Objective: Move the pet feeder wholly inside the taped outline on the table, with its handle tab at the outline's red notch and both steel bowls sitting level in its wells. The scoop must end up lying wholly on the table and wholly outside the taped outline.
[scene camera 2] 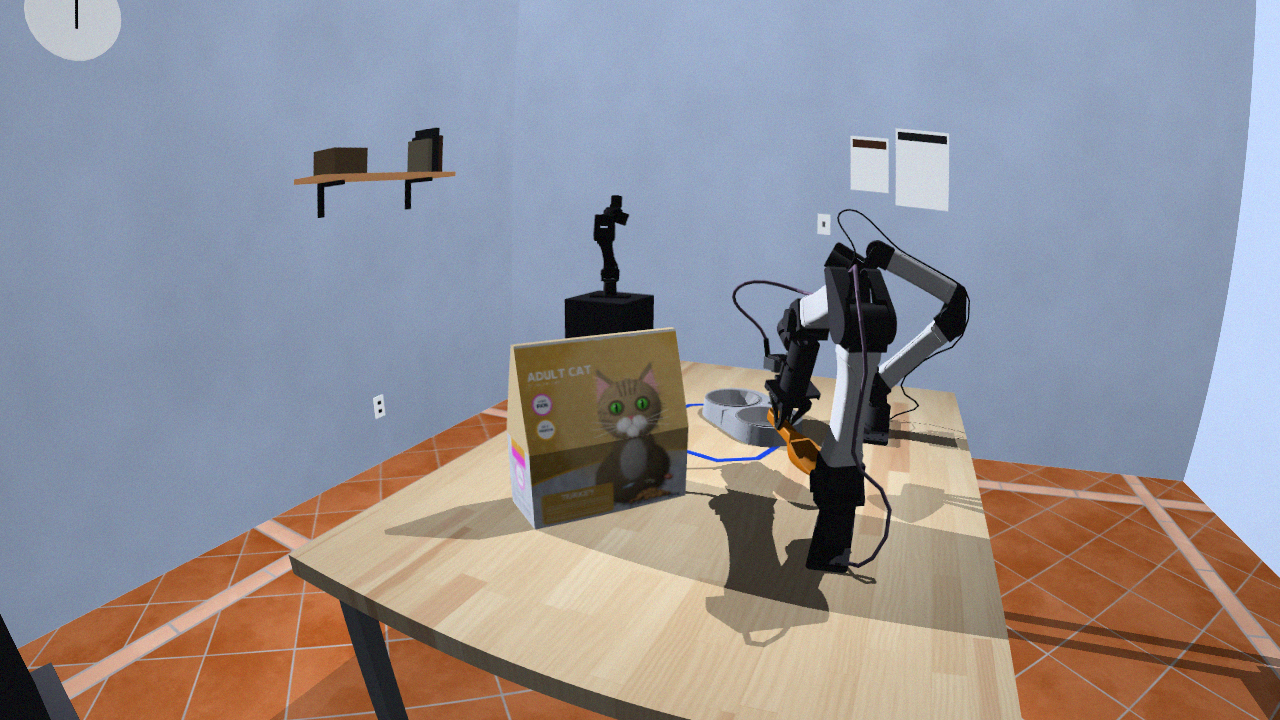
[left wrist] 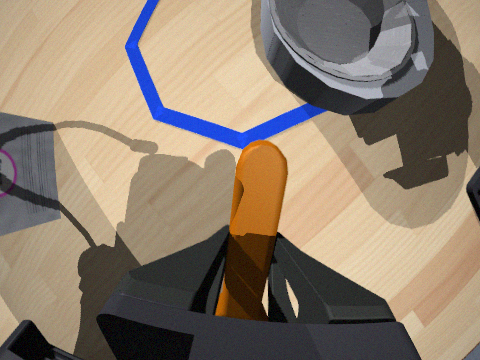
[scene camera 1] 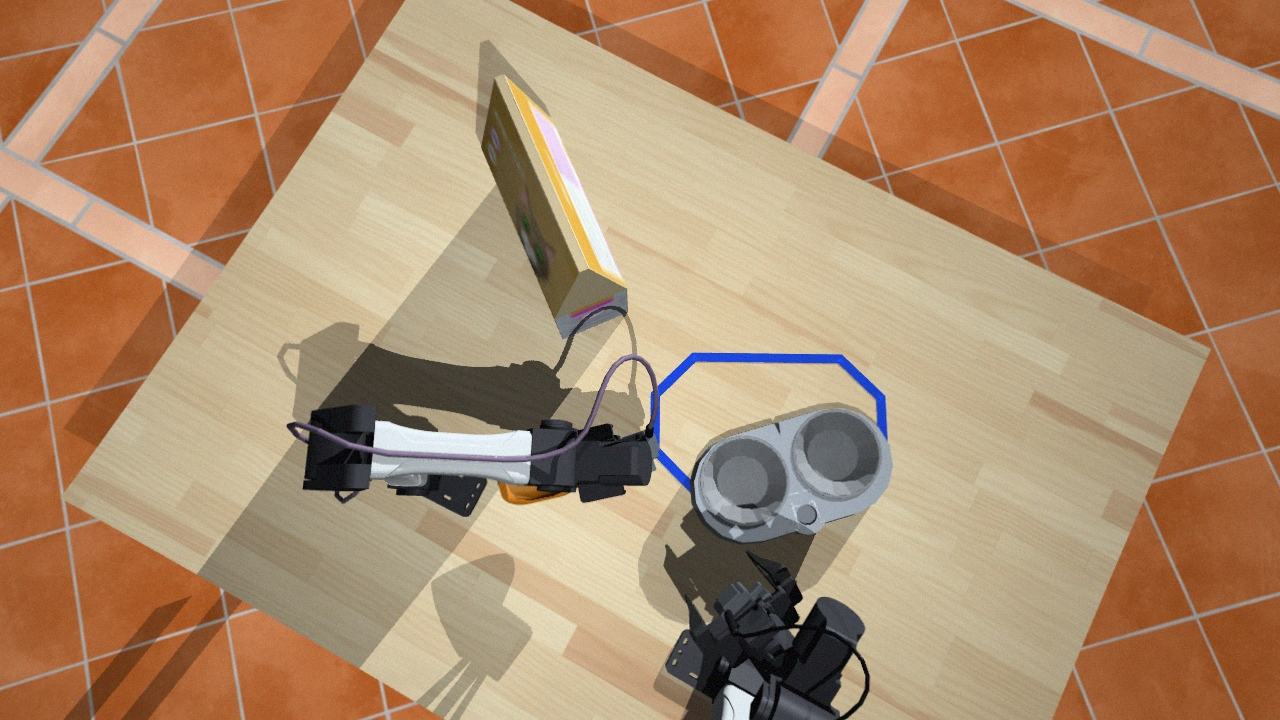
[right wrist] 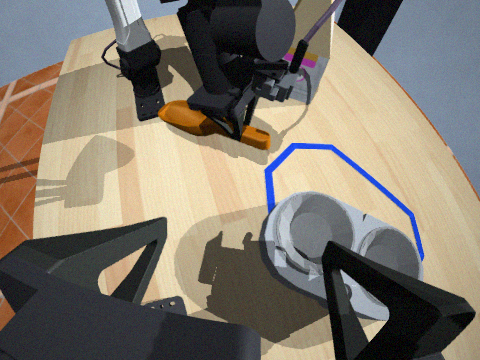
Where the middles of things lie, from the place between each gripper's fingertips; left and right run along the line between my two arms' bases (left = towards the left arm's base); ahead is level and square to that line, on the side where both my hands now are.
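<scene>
Counted from my right hand: grey pet feeder (scene camera 1: 817,509), 19 cm ahead, 4 cm to the right, 25 cm below; cat food box (scene camera 2: 598,424), 49 cm to the left, 32 cm ahead, 12 cm below; blue taped outline (scene camera 1: 880,398), 25 cm ahead, 3 cm to the left, 26 cm below; orange scoop (scene camera 2: 798,445), 26 cm to the left, 20 cm below.
My left hand (scene camera 2: 781,427): 6 cm to the right of the orange scoop, 6 cm past it, 3 cm above it. From my left hand: cat food box, 29 cm to the left, 26 cm ahead, 5 cm above; grey pet feeder, 25 cm to the right, 14 cm ahead, 9 cm below; blue taped outline, 19 cm ahead, 17 cm to the right, 10 cm below. By its middle, cat food box nearer to my left hand than to my right hand.
</scene>
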